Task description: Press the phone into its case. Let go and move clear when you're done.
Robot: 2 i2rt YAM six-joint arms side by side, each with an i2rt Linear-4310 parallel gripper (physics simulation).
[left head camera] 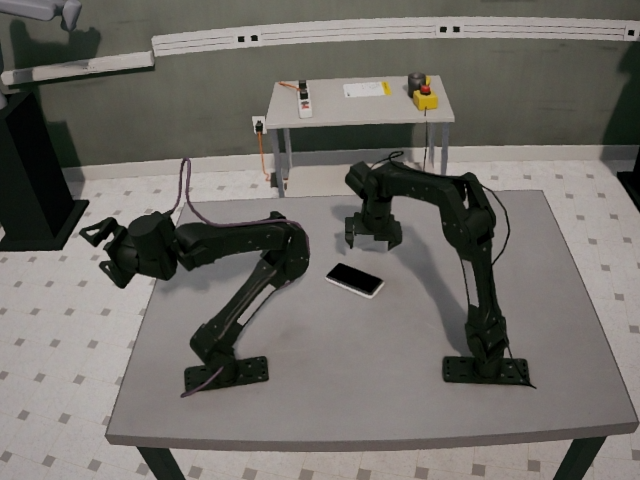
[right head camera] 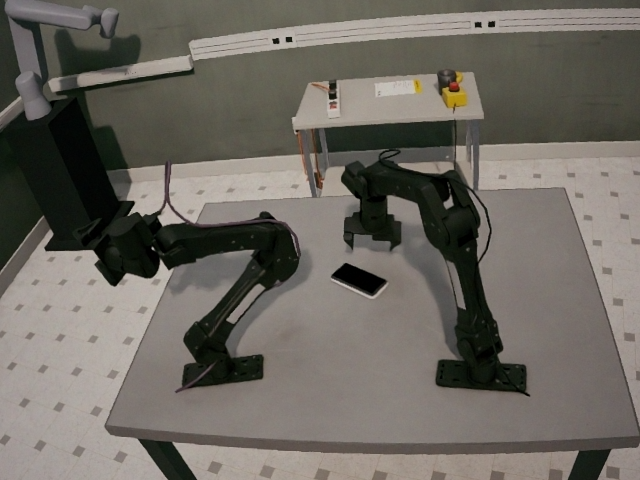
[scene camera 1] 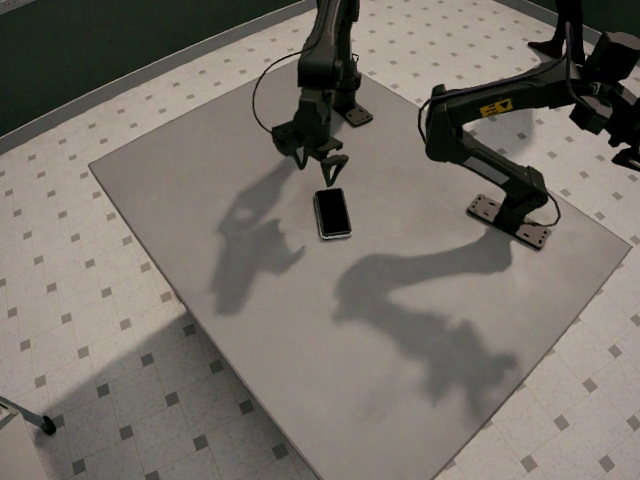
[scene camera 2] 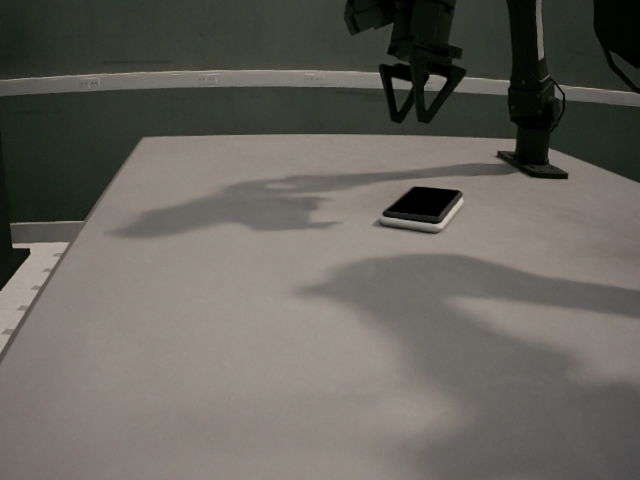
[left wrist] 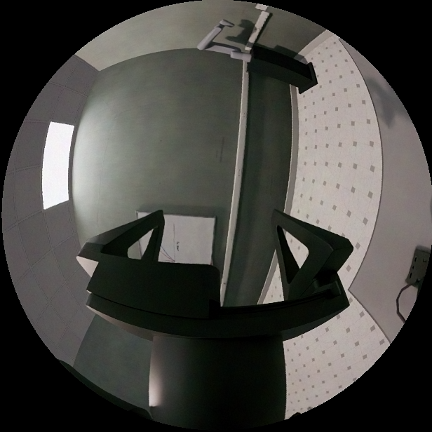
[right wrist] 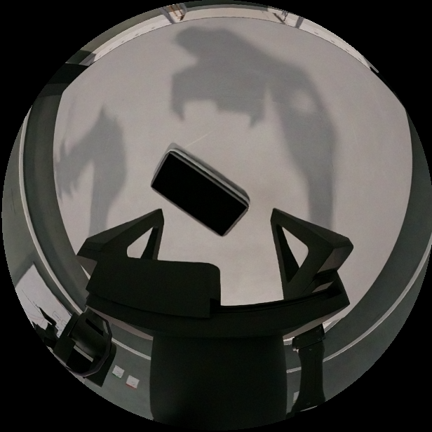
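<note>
The phone [left head camera: 355,277] [right head camera: 360,277] [scene camera 1: 332,210] [scene camera 2: 424,202] [right wrist: 199,194] lies flat, dark screen up, on the white case [left head camera: 371,295] [right head camera: 371,296] [scene camera 2: 410,224] on the table. In scene camera 2 its dark side stands above the case's white rim along the near edges. How deep it sits is hard to tell. My right gripper [left head camera: 371,247] [right head camera: 372,249] [scene camera 1: 315,176] [scene camera 2: 412,121] [right wrist: 217,214] is open and empty, pointing down, above the table and clear of the phone. My left gripper [left head camera: 93,249] [left wrist: 217,215] is open and empty, out past the table's left edge in the head views.
The grey table [left head camera: 330,403] [right head camera: 330,403] [scene camera 1: 289,361] [scene camera 2: 155,320] carries both arm bases. Behind it stands a small side table [left head camera: 330,111] [right head camera: 361,111] with a power strip [left head camera: 305,105], a mug [left head camera: 415,84] and a yellow box with a red button [left head camera: 425,99].
</note>
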